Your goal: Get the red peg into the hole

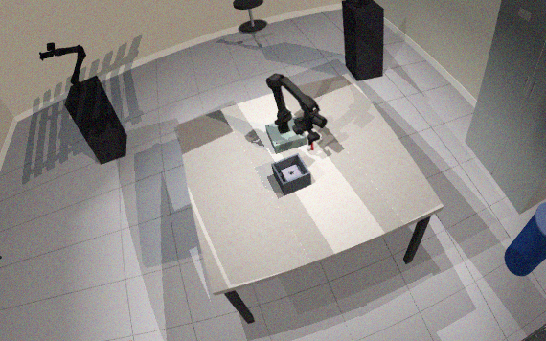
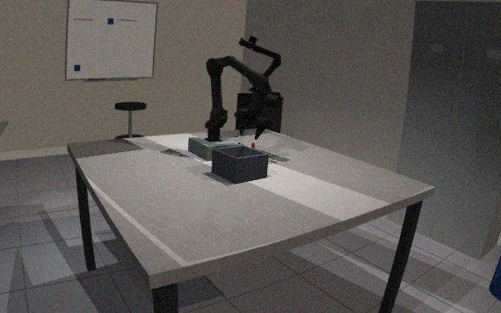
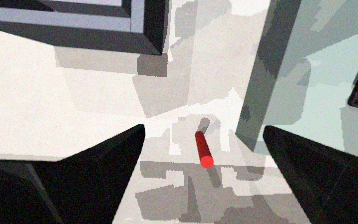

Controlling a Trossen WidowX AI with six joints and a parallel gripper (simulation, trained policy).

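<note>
My gripper tip is 80 mm above the red peg, 40 mm to the right of it and 20 mm past it. Round my gripper tip: dark box (150 mm ahead, 130 mm to the right, 90 mm below).
</note>
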